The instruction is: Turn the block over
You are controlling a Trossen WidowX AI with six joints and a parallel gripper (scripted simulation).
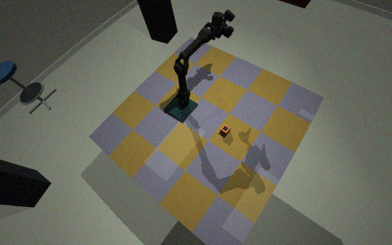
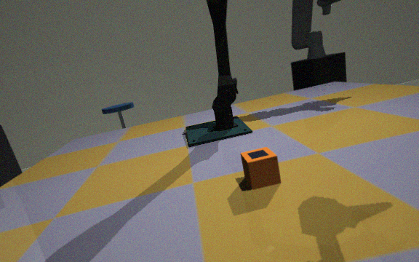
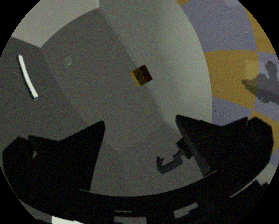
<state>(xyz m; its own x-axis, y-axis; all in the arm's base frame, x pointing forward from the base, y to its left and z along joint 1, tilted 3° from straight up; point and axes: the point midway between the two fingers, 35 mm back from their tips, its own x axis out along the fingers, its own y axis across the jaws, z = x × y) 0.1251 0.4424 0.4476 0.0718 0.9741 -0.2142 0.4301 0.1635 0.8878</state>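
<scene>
Right now my gripper tip is 55 cm to the left of the orange block, 41 cm above it and 23 cm short of it.
</scene>
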